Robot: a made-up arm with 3 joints. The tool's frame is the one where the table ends. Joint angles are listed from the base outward.
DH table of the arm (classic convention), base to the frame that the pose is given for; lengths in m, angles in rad. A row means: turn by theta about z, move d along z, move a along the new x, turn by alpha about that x. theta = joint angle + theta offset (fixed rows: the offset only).
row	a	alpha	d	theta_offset
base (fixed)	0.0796	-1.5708	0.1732	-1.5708
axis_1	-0.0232	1.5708	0.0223	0
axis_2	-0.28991	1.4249	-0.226	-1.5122
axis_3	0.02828	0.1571	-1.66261	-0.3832
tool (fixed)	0	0	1.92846	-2.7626
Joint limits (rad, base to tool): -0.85..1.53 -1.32..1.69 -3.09..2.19
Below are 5 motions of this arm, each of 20 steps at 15 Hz.
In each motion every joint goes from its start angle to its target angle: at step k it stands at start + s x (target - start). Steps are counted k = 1, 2, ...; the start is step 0. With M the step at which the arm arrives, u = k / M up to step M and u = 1 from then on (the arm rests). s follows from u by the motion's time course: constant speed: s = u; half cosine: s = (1 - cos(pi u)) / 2; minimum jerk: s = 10 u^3 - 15 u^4 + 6 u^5.
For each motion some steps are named. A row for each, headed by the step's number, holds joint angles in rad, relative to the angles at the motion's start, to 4 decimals.
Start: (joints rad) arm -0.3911 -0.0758 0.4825
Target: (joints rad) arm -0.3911 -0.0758 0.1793
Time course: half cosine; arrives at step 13
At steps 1, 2, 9, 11, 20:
1: 0.0000 0.0000 -0.0044
2: 0.0000 0.0000 -0.0174
9: 0.0000 0.0000 -0.2377
11: 0.0000 0.0000 -0.2858
20: 0.0000 0.0000 -0.3032

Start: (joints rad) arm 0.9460 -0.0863 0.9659
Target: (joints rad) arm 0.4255 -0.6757 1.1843
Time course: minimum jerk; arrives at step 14
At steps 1, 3, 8, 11, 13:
1: -0.0017 -0.0019 0.0007
3: -0.0362 -0.0410 0.0152
8: -0.3290 -0.3726 0.1381
11: -0.4843 -0.5484 0.2032
13: -0.5188 -0.5875 0.2177

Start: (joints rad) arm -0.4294 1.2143 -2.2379
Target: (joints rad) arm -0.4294 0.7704 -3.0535
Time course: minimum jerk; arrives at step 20
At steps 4, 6, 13, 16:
4: 0.0000 -0.0257 -0.0472
6: 0.0000 -0.0724 -0.1330
13: 0.0000 -0.3395 -0.6238
16: 0.0000 -0.4182 -0.7684

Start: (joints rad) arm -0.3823 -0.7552 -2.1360
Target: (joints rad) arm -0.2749 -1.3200 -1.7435
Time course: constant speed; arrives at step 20
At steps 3, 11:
3: 0.0161 -0.0847 0.0589
11: 0.0591 -0.3106 0.2159

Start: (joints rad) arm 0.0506 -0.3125 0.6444
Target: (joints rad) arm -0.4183 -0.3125 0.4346
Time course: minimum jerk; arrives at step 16
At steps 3, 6, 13, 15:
3: -0.0229 0.0000 -0.0102
6: -0.1290 0.0000 -0.0577
13: -0.4460 0.0000 -0.1996
15: -0.4679 0.0000 -0.2093

